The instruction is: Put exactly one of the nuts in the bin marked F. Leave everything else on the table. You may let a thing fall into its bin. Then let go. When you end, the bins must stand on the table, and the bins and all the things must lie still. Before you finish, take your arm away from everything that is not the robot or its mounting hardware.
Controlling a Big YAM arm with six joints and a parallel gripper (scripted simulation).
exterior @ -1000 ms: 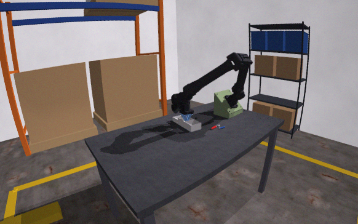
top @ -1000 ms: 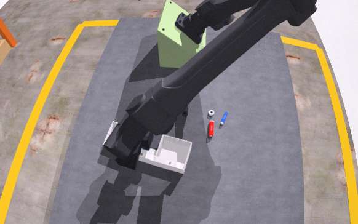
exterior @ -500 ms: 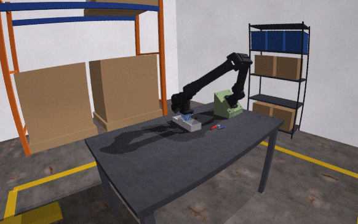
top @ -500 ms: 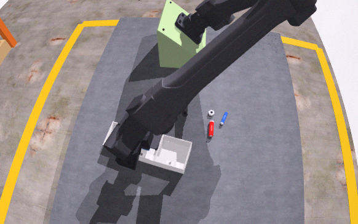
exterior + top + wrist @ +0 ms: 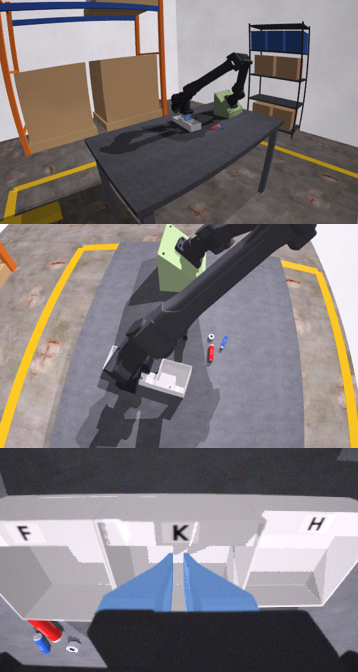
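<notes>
Right now the white three-compartment bin is right at my hand. Round my hand: blue cylinder 150 mm behind, 210 mm to the left, 20 mm below; red cylinder 100 mm behind, 170 mm to the left, 20 mm below; silver nut 160 mm behind, 170 mm to the left, 20 mm below.
</notes>
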